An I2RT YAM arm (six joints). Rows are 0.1 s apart.
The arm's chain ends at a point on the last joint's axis. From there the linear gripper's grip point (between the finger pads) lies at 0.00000 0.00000 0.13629 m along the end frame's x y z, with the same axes.
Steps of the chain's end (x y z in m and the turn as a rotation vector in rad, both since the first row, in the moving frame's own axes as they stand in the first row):
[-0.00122, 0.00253, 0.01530, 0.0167, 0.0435, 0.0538]
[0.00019, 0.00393, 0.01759, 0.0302, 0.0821, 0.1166]
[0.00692, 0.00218, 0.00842, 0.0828, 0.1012, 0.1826]
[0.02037, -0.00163, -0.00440, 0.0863, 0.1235, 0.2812]
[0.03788, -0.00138, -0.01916, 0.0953, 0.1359, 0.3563]
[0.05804, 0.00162, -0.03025, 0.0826, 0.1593, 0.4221]
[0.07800, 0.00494, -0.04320, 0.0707, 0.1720, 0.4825]
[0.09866, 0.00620, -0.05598, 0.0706, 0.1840, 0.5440]
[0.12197, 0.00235, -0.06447, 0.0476, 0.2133, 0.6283]
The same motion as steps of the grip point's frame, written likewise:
[0.00476, 0.00042, 0.01515, 0.0167, 0.0435, 0.0538]
[0.01158, 0.00048, 0.01707, 0.0302, 0.0821, 0.1166]
[0.02162, -0.00776, 0.00726, 0.0828, 0.1012, 0.1826]
[0.03856, -0.01085, -0.00593, 0.0863, 0.1235, 0.2812]
[0.05821, -0.01078, -0.02101, 0.0953, 0.1359, 0.3563]
[0.08133, -0.00474, -0.03241, 0.0826, 0.1593, 0.4221]
[0.10268, 0.00126, -0.04550, 0.0707, 0.1720, 0.4825]
[0.12491, 0.00374, -0.05855, 0.0706, 0.1840, 0.5440]
[0.15091, 0.00513, -0.06761, 0.0476, 0.2133, 0.6283]

